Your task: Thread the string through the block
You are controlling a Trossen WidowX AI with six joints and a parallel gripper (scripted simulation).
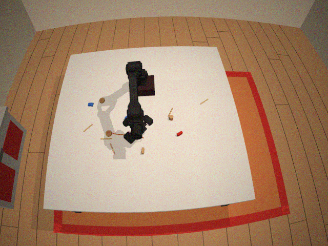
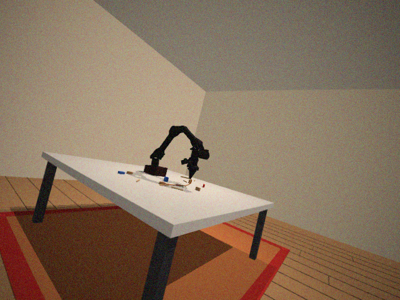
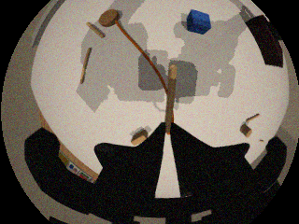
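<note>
The blue cube is 13 cm behind my gripper tip, 10 cm to the right of it and 5 cm below it. The rest, counted from my gripper tip: thin stick (1 cm to the right, 1 cm behind); then red piece (24 cm to the left, 6 cm behind, 5 cm below); then wooden block (8 cm ahead, 5 cm below, 2 cm to the left).
</note>
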